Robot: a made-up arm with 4 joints. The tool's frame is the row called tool.
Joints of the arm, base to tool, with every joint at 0 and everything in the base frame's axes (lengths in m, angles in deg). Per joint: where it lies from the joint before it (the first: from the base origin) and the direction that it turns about. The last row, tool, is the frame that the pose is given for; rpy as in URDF.
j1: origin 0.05 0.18 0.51 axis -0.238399 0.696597 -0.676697
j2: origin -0.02 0.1 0.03 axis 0 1 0
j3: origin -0.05 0.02 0.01 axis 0 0 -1
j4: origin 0.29 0.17 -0.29 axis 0 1 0
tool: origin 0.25 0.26 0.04 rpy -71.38 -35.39 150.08
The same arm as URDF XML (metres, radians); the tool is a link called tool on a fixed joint. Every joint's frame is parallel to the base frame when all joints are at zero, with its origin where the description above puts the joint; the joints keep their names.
<robot name="arm">
  <joint name="j1" type="continuous">
    <parent link="base_link"/>
    <child link="link1"/>
    <origin xyz="0.05 0.18 0.51"/>
    <axis xyz="-0.238399 0.696597 -0.676697"/>
  </joint>
  <joint name="j2" type="continuous">
    <parent link="link1"/>
    <child link="link2"/>
    <origin xyz="-0.02 0.1 0.03"/>
    <axis xyz="0 1 0"/>
  </joint>
  <joint name="j3" type="continuous">
    <parent link="link2"/>
    <child link="link3"/>
    <origin xyz="-0.05 0.02 0.01"/>
    <axis xyz="0 0 -1"/>
  </joint>
  <joint name="j4" type="continuous">
    <parent link="link3"/>
    <child link="link4"/>
    <origin xyz="0.29 0.17 -0.29"/>
    <axis xyz="0 1 0"/>
  </joint>
  <joint name="tool_joint" type="fixed">
    <parent link="link4"/>
    <child link="tool"/>
    <origin xyz="0.25 0.26 0.04" rpy="-1.2458 -0.6177 2.6194"/>
  </joint>
  <link name="base_link"/>
  <link name="link1"/>
  <link name="link2"/>
  <link name="link3"/>
  <link name="link4"/>
  <link name="tool"/>
</robot>

